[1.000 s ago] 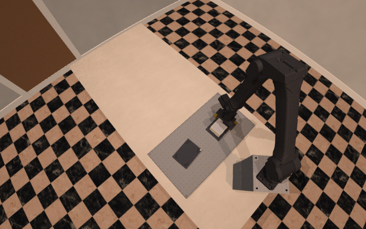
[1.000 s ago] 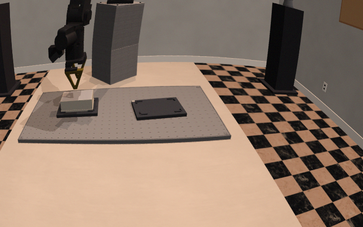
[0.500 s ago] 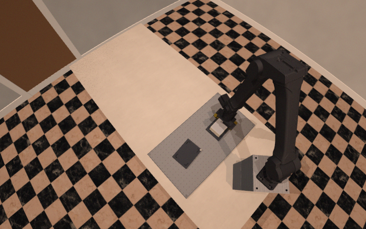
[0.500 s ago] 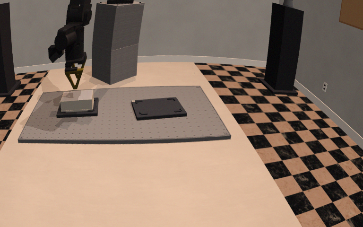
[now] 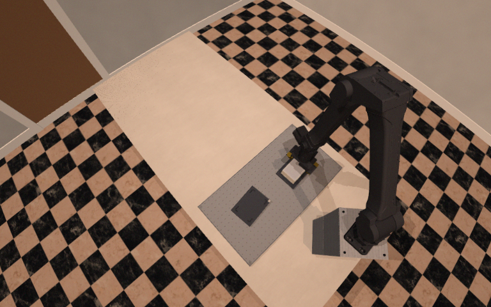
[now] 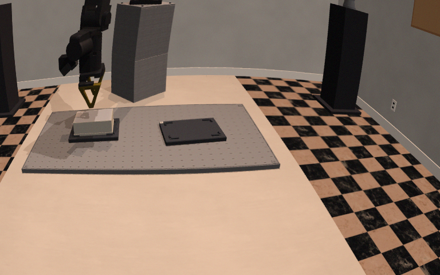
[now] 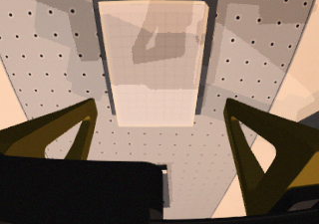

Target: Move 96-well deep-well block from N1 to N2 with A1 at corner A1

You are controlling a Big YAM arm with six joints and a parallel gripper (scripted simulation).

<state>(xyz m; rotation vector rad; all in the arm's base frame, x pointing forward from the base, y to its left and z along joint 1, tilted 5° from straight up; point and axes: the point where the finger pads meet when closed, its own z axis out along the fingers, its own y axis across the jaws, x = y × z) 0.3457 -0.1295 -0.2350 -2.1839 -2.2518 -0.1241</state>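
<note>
My hand is 70 mm above the white 96-well deep-well block. The rest, counted from my hand: dark plate nest N2: 30 mm ahead, 290 mm to the left, 100 mm below; dark plate nest N1: 100 mm below.
</note>
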